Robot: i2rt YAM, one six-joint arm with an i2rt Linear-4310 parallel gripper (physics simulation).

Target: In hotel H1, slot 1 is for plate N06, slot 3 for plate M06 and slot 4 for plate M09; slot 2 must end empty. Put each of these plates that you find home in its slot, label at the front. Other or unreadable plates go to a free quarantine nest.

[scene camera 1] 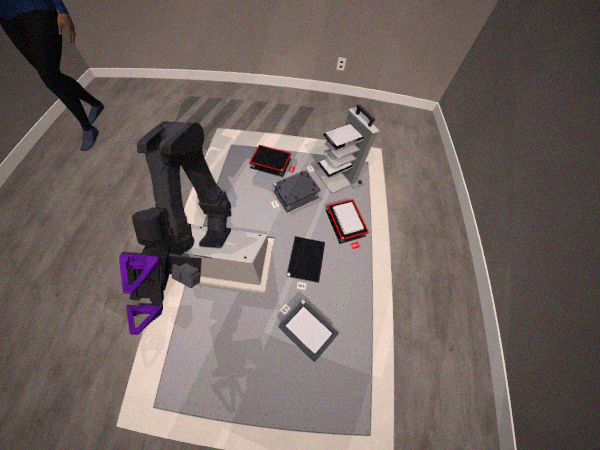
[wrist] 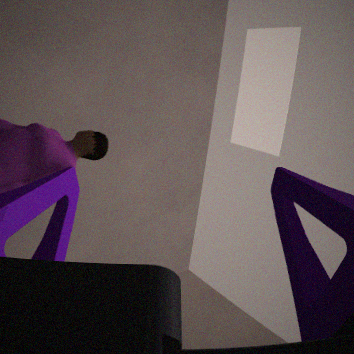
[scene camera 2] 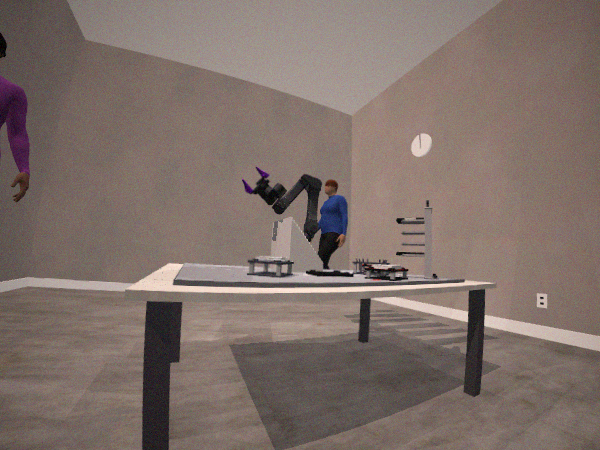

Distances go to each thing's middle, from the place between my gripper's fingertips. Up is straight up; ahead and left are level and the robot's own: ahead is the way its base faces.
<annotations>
I see the white plate (scene camera 1: 304, 325) 34 cm ahead of my hand, 2 cm to the left of it and 42 cm below it.
</annotations>
